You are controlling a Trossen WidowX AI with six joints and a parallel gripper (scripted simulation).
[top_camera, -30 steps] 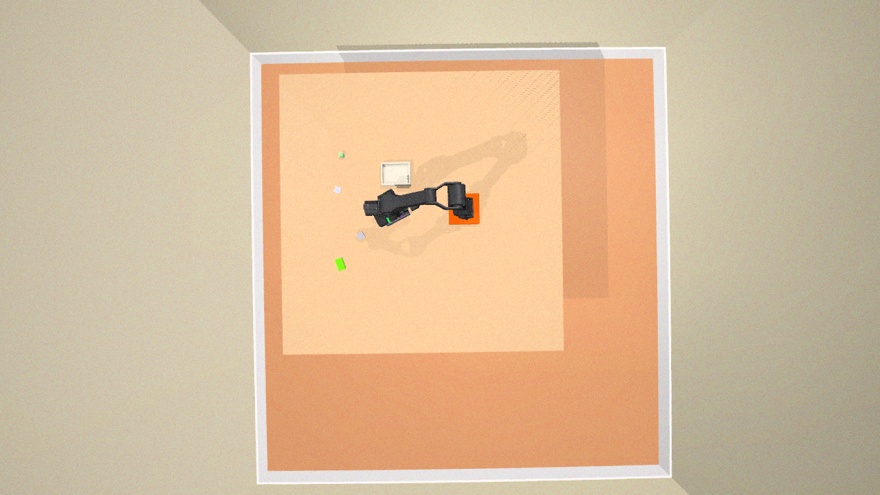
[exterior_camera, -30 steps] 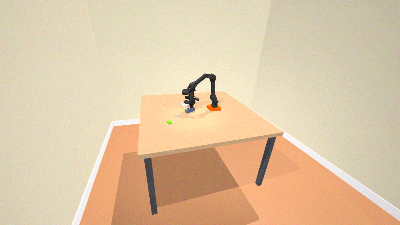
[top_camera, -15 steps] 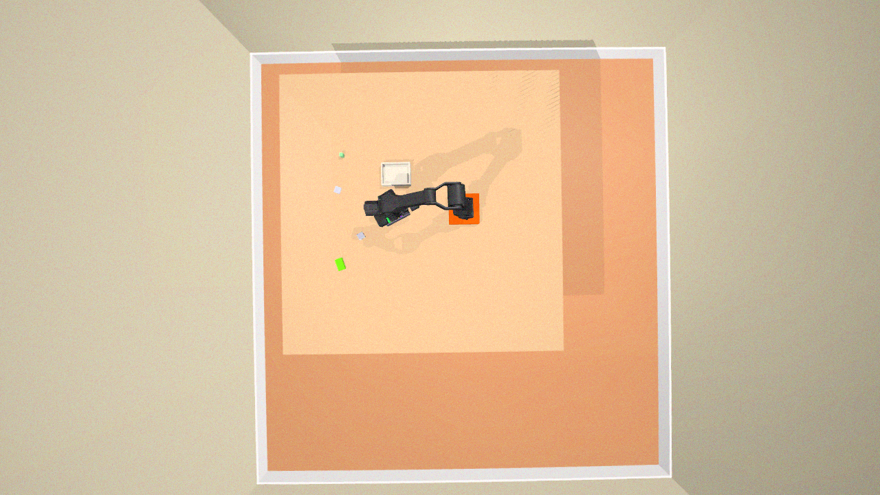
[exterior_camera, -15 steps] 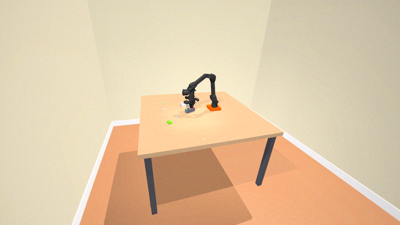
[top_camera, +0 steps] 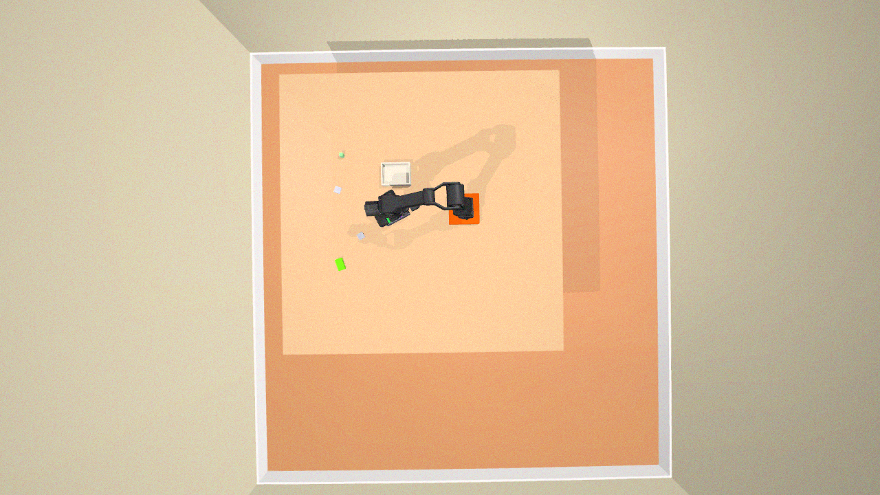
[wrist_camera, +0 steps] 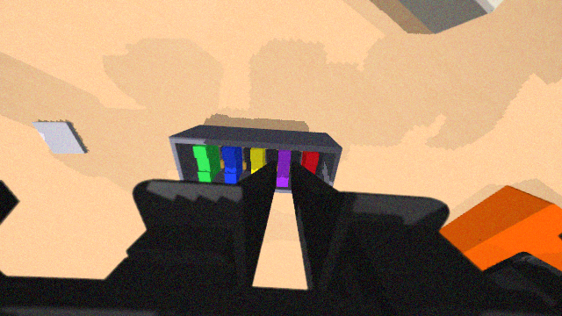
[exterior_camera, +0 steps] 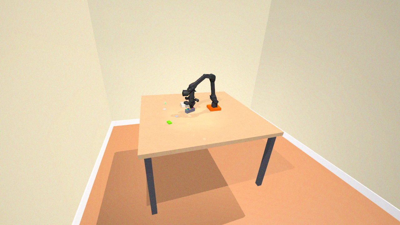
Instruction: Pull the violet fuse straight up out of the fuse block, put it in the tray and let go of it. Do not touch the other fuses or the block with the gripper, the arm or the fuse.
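The red fuse lies 20 mm behind my gripper tip, 10 mm to the right of it and 10 mm below it. The rest, counted from my gripper tip: tray 180 mm to the right, 30 mm below, 10 mm ahead; violet fuse 10 mm below; yellow fuse 20 mm ahead, 10 mm to the left, 10 mm below.
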